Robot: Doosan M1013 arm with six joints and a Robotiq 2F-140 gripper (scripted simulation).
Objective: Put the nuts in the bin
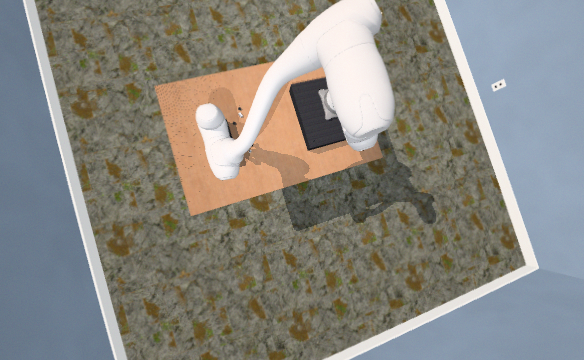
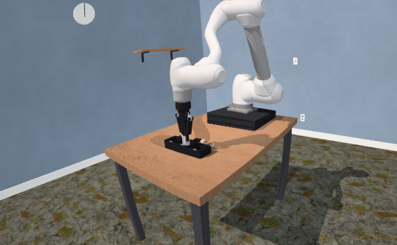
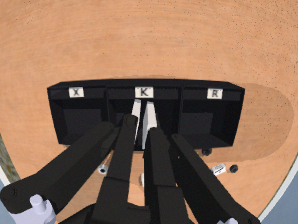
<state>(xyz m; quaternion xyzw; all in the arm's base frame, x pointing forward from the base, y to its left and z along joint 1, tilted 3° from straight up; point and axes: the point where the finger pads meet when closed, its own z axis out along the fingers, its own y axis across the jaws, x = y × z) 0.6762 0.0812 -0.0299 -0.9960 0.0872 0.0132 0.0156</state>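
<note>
The black bin row is 30 mm below my hand. The rest, counted from my hand: white piece 150 mm to the right, 120 mm behind, 50 mm below; then pale nut 120 mm behind, 70 mm to the left, 50 mm below.
</note>
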